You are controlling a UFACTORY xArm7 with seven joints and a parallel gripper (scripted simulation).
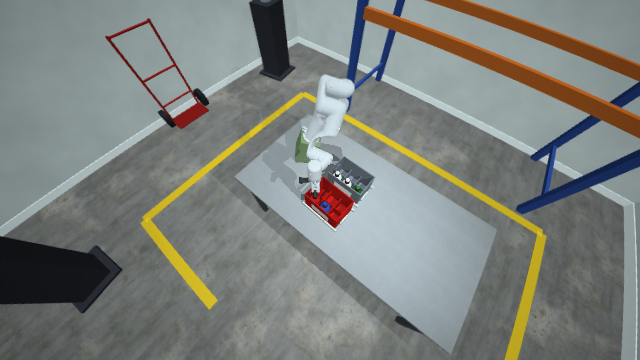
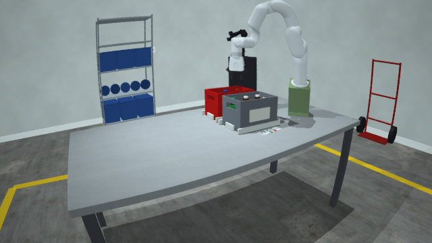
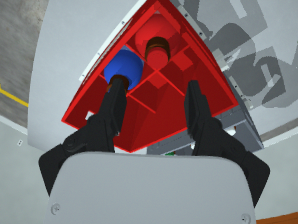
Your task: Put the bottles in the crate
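My gripper is now 150 mm above the red bottle. The rest, counted from my hand: red crate (100 mm ahead, 20 mm to the left, 160 mm below); blue-capped bottle (90 mm ahead, 20 mm to the right, 150 mm below); white-label bottle (50 mm ahead, 230 mm to the left, 150 mm below).
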